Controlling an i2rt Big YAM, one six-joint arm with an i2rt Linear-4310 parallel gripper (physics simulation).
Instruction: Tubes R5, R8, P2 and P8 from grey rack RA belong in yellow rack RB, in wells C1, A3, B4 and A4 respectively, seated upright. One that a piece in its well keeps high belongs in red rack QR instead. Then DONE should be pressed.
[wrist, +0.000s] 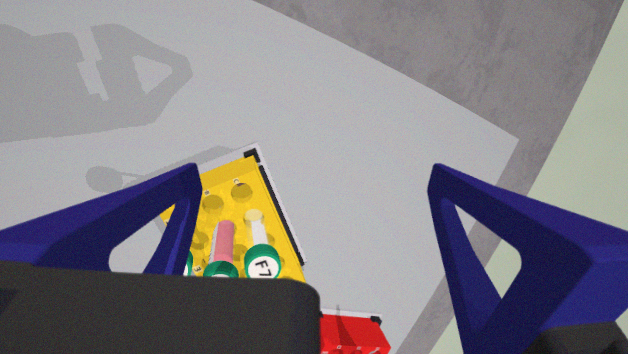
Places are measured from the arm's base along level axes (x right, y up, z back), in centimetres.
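Pixels of known places: gripper, between the fingertips: (314, 176).
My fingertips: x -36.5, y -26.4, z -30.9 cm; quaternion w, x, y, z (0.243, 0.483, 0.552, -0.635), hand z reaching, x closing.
Note:
Ahead of a thing's pixels: the offset from my fingertips to its top centre. "spot": to the spot under its first point. Level surfaces: height alone.
My gripper (314, 176) is open and empty, its two blue fingers wide apart above the pale mat. Yellow rack RB {dx +11.7, dy -12.7, dz -1.3 cm} (227, 172) is partly hidden behind the left finger and the dark gripper body. Several tubes stand in it: a green-capped tube labelled F7 {spot: dx +7.7, dy -5.2, dz -1.3 cm} (262, 265), a tube with pink content and a green cap {dx +10.0, dy -5.3, dz +0.6 cm} (223, 245), and a sliver of another green cap {dx +9.8, dy -5.2, dz +3.8 cm} (188, 264). Two empty wells show at its far end, near the printed letters B and C. Part of red rack QR {spot: dx +19.5, dy -15.2, dz -18.0 cm} (350, 330) shows at the bottom. Grey rack RA and the DONE button do not show.
A pale mat {dy -18.0 cm} (350, 125) lies on the grey table top {dy -18.3 cm} (450, 60). A pale green surface (590, 150) lies beyond the table's right edge. Shadows of the arm and gripper fall on the mat at the left.

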